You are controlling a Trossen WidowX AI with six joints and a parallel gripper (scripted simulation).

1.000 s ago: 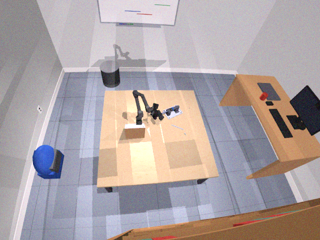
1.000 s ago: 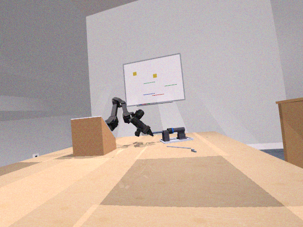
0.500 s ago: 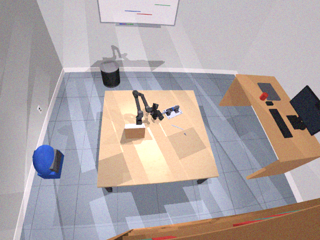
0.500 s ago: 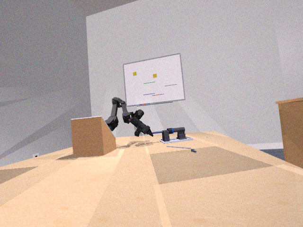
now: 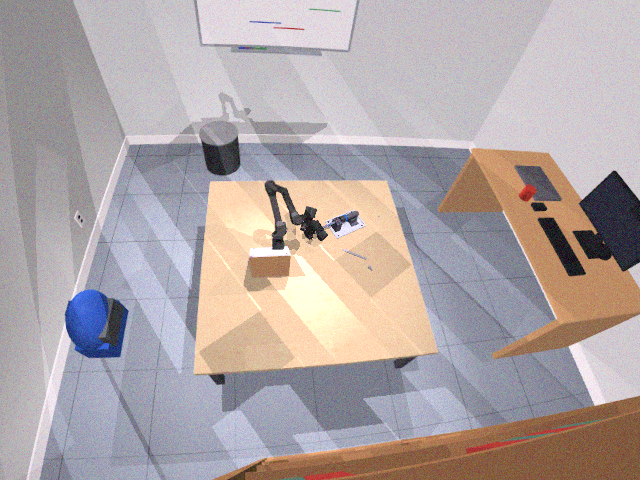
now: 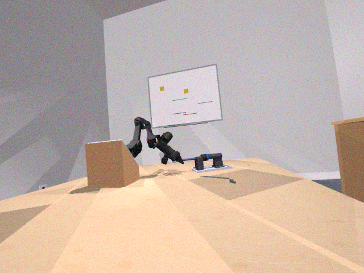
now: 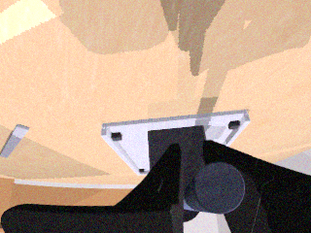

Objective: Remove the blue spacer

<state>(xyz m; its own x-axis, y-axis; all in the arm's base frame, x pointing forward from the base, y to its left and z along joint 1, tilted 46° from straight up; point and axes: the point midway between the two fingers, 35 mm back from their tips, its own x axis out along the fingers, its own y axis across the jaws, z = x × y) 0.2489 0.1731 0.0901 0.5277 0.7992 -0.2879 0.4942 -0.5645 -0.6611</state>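
The dark shaft lies 50 mm ahead of my gripper tip, 30 mm to the left of it and 20 mm above it. The rest, counted from my gripper tip: small piece: 290 mm ahead, 240 mm to the right, 50 mm below; then blue spacer: 140 mm ahead, 80 mm to the left, 20 mm above.
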